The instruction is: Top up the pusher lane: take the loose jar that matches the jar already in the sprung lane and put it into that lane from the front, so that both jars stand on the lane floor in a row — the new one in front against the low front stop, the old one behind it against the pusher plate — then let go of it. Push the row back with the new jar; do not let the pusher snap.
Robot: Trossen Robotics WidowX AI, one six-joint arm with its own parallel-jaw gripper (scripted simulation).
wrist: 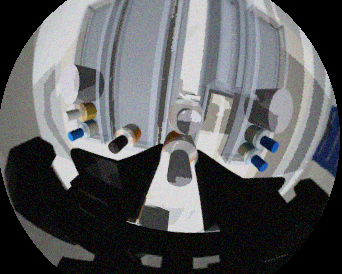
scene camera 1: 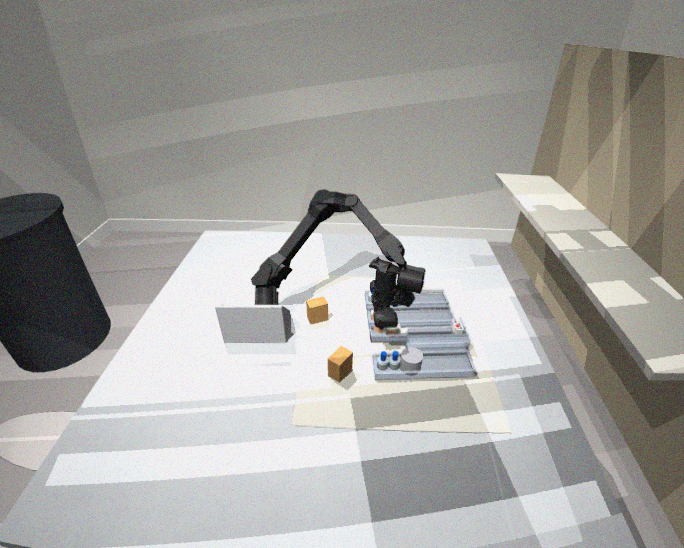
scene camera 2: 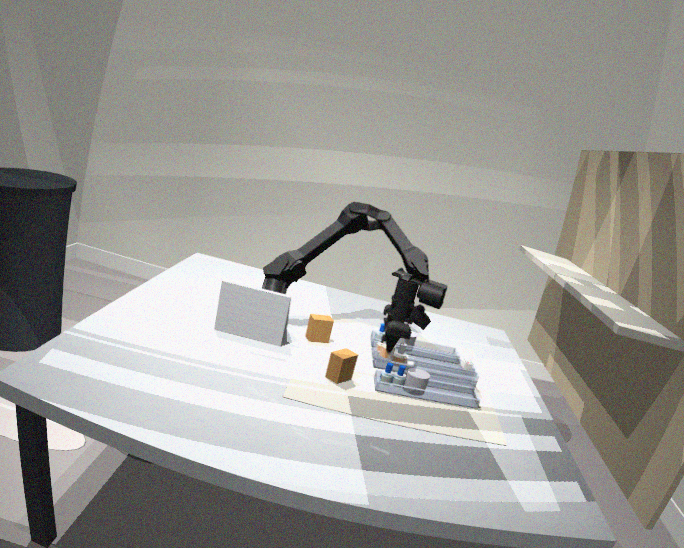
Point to a grey lane rack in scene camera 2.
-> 445, 372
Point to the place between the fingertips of my gripper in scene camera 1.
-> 380, 324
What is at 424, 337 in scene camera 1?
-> A grey lane rack.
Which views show my gripper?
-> The wrist view, scene camera 1 and scene camera 2: all of them.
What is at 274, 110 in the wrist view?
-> A wide grey cylinder.
